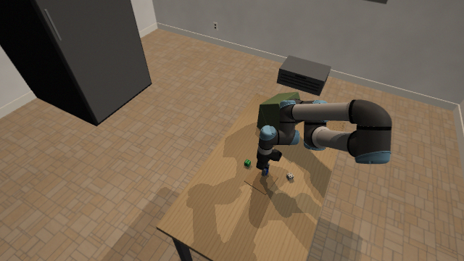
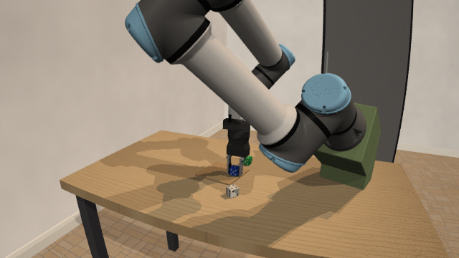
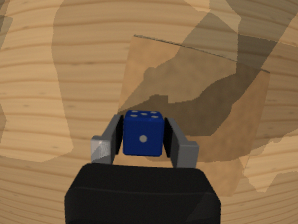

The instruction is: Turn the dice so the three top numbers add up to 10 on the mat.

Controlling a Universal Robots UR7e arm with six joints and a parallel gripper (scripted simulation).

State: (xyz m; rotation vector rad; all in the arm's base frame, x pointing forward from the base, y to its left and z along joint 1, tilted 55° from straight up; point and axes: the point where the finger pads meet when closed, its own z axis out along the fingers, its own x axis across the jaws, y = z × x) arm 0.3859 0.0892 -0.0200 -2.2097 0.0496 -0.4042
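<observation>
Now: hand right at the blue die. Also, from my hand: tan mat (50 mm ahead, 10 mm to the left, 20 mm below); green die (10 mm ahead, 120 mm to the right, 10 mm below); white die (60 mm behind, 130 mm to the left, 10 mm below).
</observation>
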